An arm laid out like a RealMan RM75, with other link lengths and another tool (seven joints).
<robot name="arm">
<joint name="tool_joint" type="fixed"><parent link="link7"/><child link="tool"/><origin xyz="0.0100 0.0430 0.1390" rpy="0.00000 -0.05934 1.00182"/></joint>
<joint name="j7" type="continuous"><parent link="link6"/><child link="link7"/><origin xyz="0.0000 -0.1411 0.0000" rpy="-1.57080 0.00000 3.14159"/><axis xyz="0 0 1"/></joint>
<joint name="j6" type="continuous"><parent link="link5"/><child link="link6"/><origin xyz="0.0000 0.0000 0.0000" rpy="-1.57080 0.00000 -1.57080"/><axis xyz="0 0 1"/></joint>
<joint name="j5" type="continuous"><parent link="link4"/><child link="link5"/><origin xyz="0.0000 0.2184 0.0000" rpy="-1.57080 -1.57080 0.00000"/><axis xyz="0 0 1"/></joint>
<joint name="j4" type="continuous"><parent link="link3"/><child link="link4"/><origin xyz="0.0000 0.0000 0.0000" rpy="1.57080 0.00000 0.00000"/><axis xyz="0 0 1"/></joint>
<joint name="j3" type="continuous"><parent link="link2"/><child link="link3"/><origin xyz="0.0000 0.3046 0.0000" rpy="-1.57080 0.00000 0.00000"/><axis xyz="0 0 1"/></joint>
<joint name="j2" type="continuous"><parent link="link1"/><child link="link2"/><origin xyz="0.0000 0.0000 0.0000" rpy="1.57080 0.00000 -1.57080"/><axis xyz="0 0 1"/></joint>
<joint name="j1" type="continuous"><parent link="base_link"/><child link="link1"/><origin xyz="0.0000 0.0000 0.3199" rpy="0.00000 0.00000 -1.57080"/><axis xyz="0 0 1"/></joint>
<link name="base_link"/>
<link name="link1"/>
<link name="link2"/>
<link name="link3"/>
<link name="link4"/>
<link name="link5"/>
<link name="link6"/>
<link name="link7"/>
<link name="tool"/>
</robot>
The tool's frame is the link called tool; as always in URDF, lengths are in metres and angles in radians. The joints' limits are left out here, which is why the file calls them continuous.
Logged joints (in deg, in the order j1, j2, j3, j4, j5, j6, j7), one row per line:
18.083, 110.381, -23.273, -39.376, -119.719, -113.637, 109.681
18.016, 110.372, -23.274, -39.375, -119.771, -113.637, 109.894
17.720, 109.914, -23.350, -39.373, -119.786, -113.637, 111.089
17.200, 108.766, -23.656, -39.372, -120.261, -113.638, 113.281
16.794, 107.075, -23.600, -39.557, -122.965, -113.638, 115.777
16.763, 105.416, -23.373, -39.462, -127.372, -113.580, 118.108
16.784, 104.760, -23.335, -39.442, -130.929, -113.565, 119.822
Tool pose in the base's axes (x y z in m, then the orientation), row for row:
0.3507, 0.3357, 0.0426, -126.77, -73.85, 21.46
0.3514, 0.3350, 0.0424, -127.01, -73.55, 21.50
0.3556, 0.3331, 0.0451, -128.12, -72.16, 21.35
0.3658, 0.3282, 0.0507, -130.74, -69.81, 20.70
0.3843, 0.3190, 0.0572, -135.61, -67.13, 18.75
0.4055, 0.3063, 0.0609, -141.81, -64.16, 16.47
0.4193, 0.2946, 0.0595, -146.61, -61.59, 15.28
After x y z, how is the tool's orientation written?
As a rotation vector, in degrees.
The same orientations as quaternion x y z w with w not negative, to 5 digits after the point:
-0.82241, -0.47910, 0.13922, 0.27334
-0.82375, -0.47703, 0.13944, 0.27282
-0.83007, -0.46751, 0.13832, 0.27072
-0.84318, -0.45022, 0.13350, 0.26178
-0.86386, -0.42763, 0.11944, 0.23791
-0.88707, -0.40134, 0.10303, 0.20349
-0.90344, -0.37953, 0.09416, 0.17576

